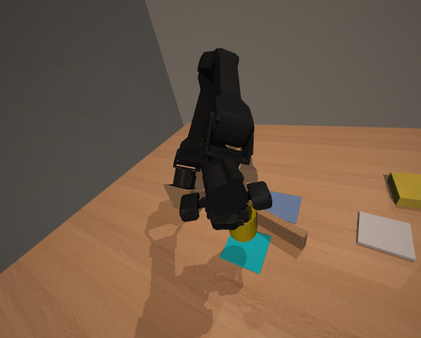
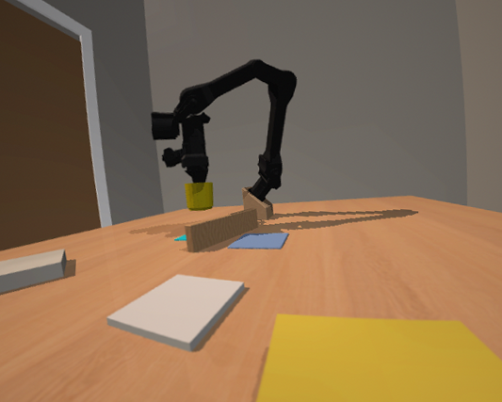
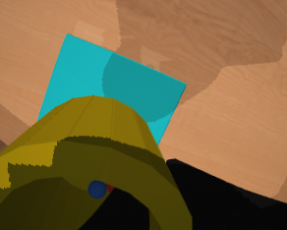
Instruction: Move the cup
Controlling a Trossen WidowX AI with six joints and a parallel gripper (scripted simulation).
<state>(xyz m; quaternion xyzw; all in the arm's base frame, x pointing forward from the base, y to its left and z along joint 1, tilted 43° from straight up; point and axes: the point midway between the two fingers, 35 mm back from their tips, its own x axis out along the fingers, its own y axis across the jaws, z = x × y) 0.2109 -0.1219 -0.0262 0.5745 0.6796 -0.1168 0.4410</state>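
My gripper tip is 110 mm above the teal pad, 30 mm short of it and 10 mm to the right of it. The rest, counted from my gripper tip: red marble: 20 mm to the left, 20 mm below, 10 mm ahead; then blue marble: 30 mm to the left, 20 mm below, 20 mm ahead; then yellow cup: 20 mm ahead, 10 mm to the left.
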